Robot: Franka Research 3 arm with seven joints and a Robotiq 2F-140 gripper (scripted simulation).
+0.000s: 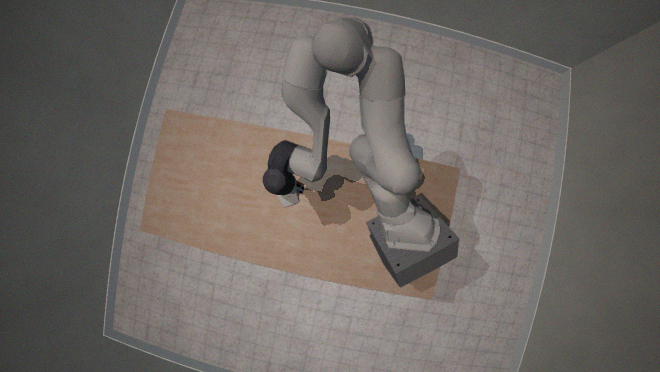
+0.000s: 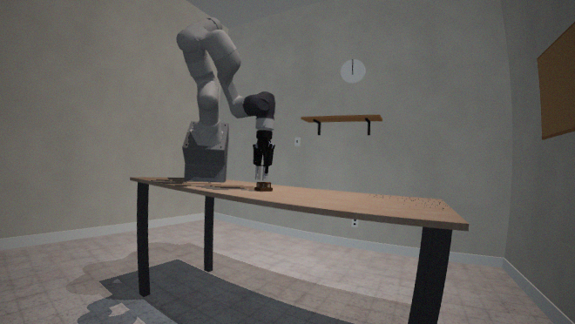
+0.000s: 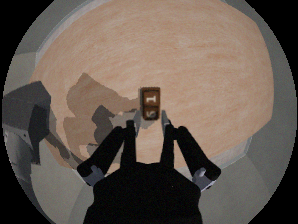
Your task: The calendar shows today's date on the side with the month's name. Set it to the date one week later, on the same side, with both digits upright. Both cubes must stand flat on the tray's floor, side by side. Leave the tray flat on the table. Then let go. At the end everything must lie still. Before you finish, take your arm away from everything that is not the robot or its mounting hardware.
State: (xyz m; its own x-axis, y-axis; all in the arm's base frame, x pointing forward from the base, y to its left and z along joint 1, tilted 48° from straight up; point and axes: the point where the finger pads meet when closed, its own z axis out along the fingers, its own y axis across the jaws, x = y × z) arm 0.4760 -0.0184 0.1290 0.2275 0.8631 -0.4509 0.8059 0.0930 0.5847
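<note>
Right now my hand is 60 mm above the calendar cube.
</note>
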